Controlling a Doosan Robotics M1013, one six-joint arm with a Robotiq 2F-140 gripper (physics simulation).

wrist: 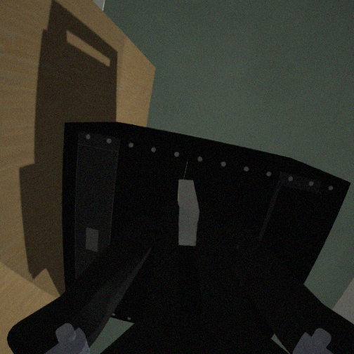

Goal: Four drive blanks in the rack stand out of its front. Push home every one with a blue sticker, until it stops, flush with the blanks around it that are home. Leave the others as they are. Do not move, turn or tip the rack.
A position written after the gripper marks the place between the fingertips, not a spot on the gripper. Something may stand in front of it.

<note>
In view: the gripper (184,192) and a black rack (112,172).
</note>
